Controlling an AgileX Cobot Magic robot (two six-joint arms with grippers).
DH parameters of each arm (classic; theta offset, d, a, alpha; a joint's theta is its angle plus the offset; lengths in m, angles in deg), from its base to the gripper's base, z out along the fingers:
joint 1: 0 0.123 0 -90
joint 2: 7.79 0 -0.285 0
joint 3: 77.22 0 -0.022 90
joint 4: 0 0.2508 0 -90
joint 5: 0 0 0.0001 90
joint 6: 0 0.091 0 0
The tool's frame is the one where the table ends.
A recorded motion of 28 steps. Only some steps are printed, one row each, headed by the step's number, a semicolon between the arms.
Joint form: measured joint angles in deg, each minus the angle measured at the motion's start. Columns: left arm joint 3, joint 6, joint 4, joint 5, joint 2, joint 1; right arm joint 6, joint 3, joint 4, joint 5, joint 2, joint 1.
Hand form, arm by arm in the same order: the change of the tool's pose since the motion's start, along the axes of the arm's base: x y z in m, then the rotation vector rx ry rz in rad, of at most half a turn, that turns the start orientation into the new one. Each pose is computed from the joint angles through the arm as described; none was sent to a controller.
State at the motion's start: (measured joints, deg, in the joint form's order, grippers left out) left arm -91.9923 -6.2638 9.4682 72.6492 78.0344 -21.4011; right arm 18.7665 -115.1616 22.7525 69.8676 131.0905 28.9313
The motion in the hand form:
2: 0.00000 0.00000 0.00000 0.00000 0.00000 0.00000; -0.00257 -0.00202 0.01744 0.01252 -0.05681 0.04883
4: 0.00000 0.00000 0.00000 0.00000 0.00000 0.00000; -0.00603 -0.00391 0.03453 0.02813 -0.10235 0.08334
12: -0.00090 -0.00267 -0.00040 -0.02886 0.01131 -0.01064; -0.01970 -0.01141 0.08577 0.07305 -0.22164 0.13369
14: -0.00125 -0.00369 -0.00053 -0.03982 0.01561 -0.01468; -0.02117 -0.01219 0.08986 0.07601 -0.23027 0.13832
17: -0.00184 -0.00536 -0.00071 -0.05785 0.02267 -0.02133; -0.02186 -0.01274 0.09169 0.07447 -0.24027 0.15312
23: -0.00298 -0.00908 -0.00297 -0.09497 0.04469 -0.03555; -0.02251 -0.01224 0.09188 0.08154 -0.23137 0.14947
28: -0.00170 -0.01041 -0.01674 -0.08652 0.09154 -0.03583; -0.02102 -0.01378 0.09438 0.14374 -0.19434 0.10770
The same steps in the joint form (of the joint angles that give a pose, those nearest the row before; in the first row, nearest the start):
2: 0.00 0.00 0.00 0.00 0.00 0.00; -2.99 0.00 -0.38 -0.01 -2.11 0.00
4: 0.00 0.00 0.00 0.00 0.00 0.00; -5.13 0.00 -0.38 0.12 -4.17 0.00
12: 0.00 0.00 -1.88 0.00 0.00 0.00; -8.32 0.00 -0.38 0.35 -10.48 0.00
14: 0.00 0.00 -2.59 0.00 0.00 0.00; -8.58 0.00 -0.38 0.46 -11.00 0.00
17: 0.00 0.00 -3.76 0.00 0.00 0.00; -9.47 0.00 -0.50 0.56 -11.24 0.00
23: 0.40 0.00 -6.34 0.00 0.00 0.00; -9.21 0.00 0.01 0.77 -11.25 0.00
28: 3.08 0.00 -6.84 -0.11 0.11 0.00; -8.10 0.00 4.01 0.77 -11.25 -0.94

